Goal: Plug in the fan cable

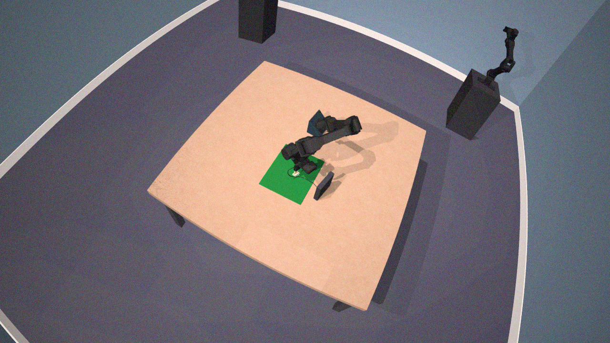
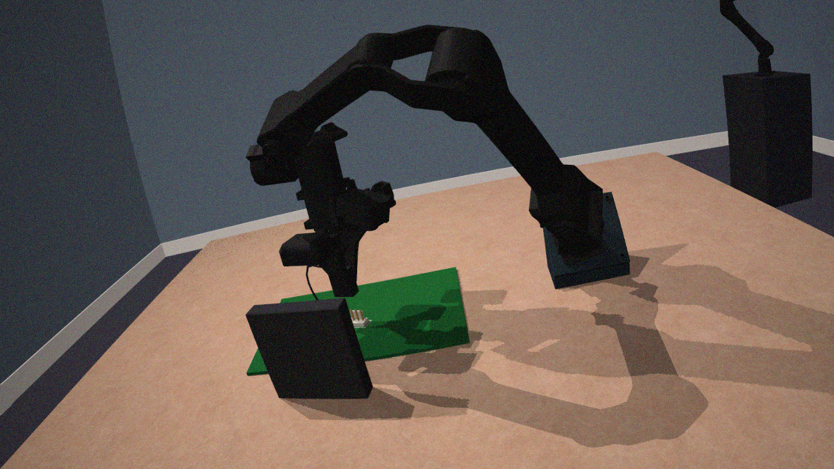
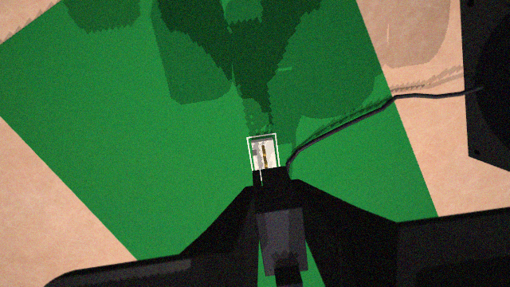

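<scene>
Now: the green board 2 cm to the right of my gripper tip and 8 cm below it. From my gripper tip the other things lie so: dark fan: 4 cm ahead, 15 cm to the left, 1 cm below; then black plug: 1 cm ahead, 1 cm above.
</scene>
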